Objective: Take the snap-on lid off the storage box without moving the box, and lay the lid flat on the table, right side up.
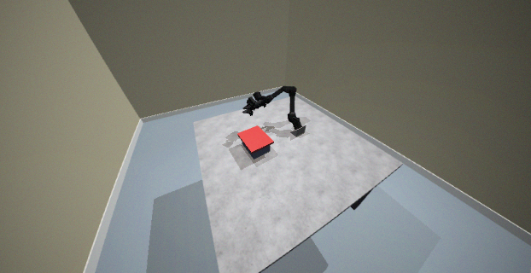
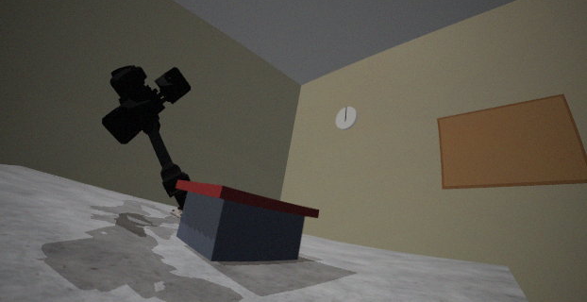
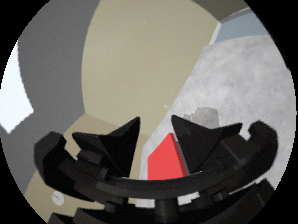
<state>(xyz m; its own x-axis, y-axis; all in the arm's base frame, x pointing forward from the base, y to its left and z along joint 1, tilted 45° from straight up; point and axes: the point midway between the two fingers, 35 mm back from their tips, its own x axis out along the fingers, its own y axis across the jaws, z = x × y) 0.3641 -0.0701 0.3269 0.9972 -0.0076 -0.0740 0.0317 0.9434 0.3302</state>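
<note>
The lid is 2 cm ahead of my gripper tip, 22 cm to the left of it and 13 cm below it. Round my gripper tip: dark blue storage box (2 cm ahead, 22 cm to the left, 18 cm below).
</note>
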